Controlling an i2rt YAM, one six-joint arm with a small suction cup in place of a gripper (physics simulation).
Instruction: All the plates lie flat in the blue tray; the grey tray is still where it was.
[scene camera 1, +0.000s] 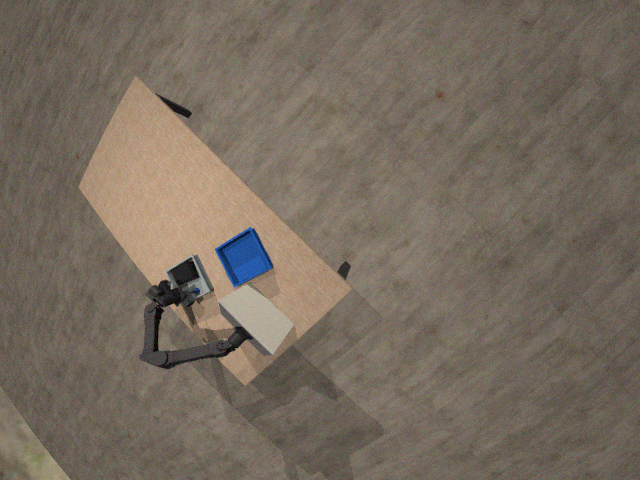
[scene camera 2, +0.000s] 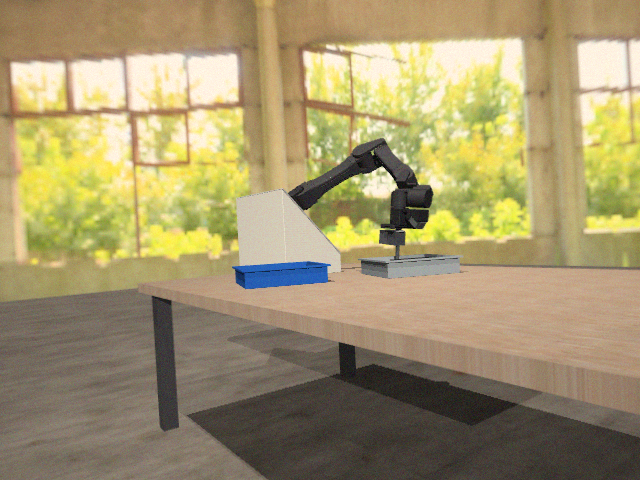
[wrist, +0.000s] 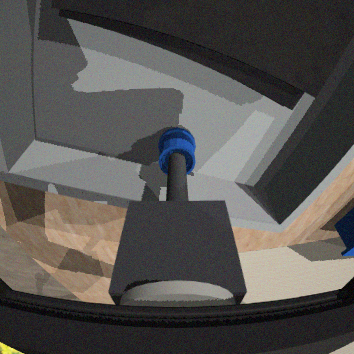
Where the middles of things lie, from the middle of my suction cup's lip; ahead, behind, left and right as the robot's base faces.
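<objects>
The grey tray (scene camera 2: 382, 267) is 1 cm above my suction cup, 7 cm ahead of it and 1 cm to the right of it. I can see the blue tray (scene camera 2: 294, 273) too, and counted from my suction cup it is 1 cm above, 39 cm to the right and 6 cm behind.
</objects>
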